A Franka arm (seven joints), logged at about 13 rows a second.
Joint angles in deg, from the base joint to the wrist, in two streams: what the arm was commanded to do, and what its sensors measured. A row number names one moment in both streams.
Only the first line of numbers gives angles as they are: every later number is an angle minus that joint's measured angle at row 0.
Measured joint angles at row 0: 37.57 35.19 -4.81 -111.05 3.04 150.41 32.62
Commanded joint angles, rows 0 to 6: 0.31 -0.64 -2.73 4.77 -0.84 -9.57 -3.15; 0.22 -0.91 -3.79 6.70 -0.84 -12.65 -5.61; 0.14 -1.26 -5.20 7.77 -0.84 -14.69 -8.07; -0.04 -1.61 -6.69 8.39 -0.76 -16.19 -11.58; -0.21 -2.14 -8.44 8.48 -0.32 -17.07 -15.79; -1.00 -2.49 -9.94 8.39 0.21 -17.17 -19.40; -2.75 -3.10 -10.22 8.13 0.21 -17.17 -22.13
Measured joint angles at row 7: -0.61 -1.32 -9.43 8.59 -0.18 -15.79 -16.69
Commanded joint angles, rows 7 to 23: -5.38 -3.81 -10.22 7.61 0.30 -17.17 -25.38; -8.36 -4.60 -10.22 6.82 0.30 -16.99 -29.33; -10.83 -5.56 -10.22 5.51 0.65 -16.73 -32.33; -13.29 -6.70 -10.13 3.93 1.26 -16.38 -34.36; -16.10 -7.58 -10.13 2.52 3.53 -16.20 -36.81; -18.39 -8.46 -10.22 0.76 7.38 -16.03 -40.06; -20.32 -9.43 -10.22 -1.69 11.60 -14.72 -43.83; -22.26 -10.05 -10.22 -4.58 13.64 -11.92 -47.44; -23.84 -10.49 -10.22 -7.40 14.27 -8.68 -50.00; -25.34 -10.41 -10.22 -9.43 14.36 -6.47 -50.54; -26.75 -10.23 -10.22 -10.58 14.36 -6.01 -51.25; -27.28 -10.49 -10.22 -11.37 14.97 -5.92 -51.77; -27.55 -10.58 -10.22 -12.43 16.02 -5.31 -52.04; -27.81 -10.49 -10.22 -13.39 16.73 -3.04 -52.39; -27.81 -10.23 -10.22 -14.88 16.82 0.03 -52.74; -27.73 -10.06 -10.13 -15.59 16.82 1.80 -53.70; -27.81 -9.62 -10.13 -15.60 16.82 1.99 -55.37
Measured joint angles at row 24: -27.08 -7.81 -11.01 -13.15 15.31 0.08 -51.89
